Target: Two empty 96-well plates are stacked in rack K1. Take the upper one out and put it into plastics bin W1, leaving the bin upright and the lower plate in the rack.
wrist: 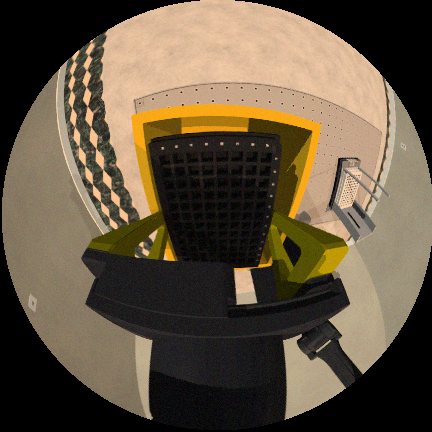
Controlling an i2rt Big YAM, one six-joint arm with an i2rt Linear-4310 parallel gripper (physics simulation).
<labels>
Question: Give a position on a yellow plastics bin W1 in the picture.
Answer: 298,136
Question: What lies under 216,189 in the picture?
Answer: A black 96-well plate.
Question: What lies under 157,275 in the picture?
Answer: The gripper.
</labels>
